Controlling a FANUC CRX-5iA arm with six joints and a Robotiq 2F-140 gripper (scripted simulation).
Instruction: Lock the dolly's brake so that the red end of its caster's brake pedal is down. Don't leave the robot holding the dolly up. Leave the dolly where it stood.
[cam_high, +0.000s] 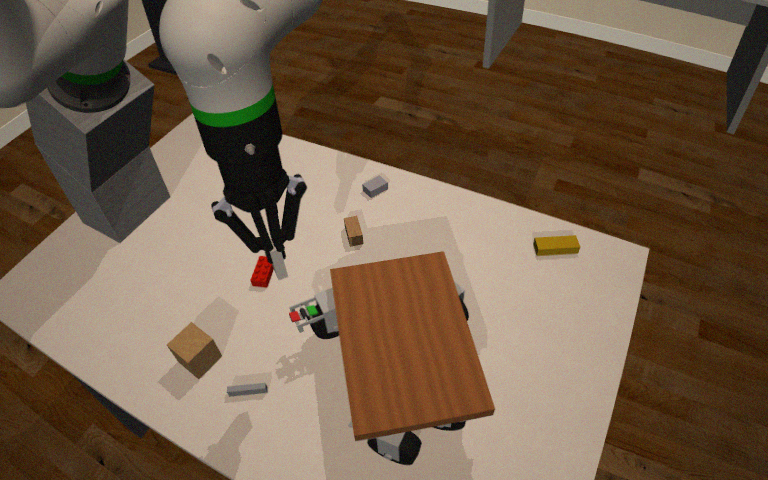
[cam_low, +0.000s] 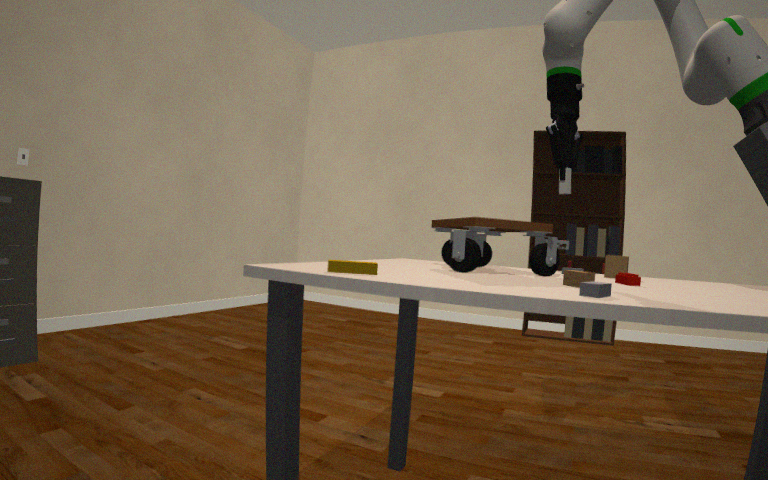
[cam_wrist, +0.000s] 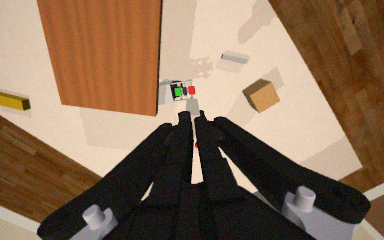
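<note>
Right now the brake pedal is 160 mm below my hand, 10 mm to the left of it and 10 mm ahead of it. From my hand the other things lie so: grey bar: 230 mm below, 130 mm to the right, 30 mm behind; then tan cube: 210 mm below, 150 mm behind, 120 mm to the right; then red brick: 220 mm below, 160 mm behind, 100 mm to the left.
</note>
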